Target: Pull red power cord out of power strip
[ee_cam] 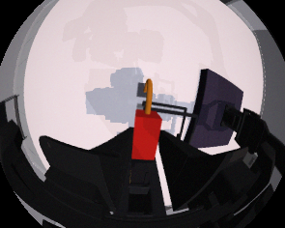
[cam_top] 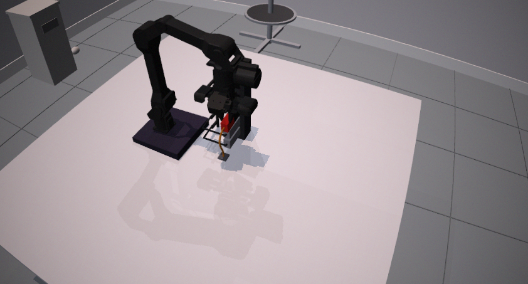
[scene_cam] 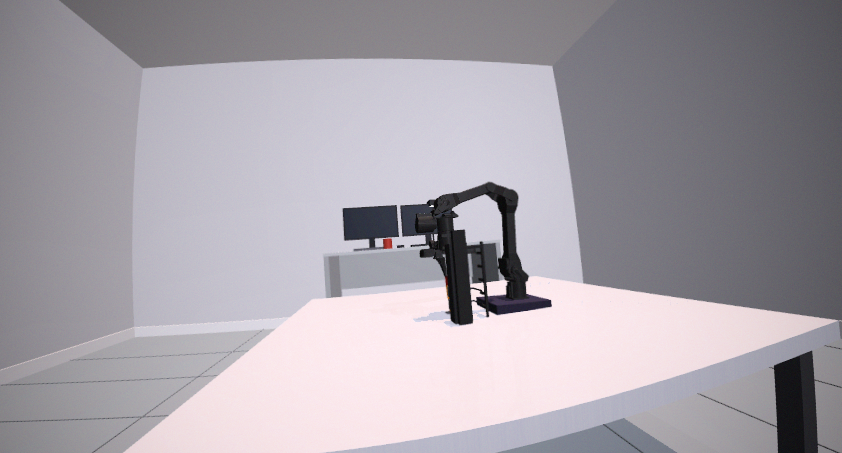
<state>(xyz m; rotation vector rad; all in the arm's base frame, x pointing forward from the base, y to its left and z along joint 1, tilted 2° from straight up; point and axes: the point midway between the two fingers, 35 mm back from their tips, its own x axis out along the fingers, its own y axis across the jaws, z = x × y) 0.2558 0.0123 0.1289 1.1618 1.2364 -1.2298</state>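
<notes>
My gripper tip is 3 cm to the left of the grey foot and 13 cm above it. The rest, counted from my gripper tip: red plug 3 cm to the left.
</notes>
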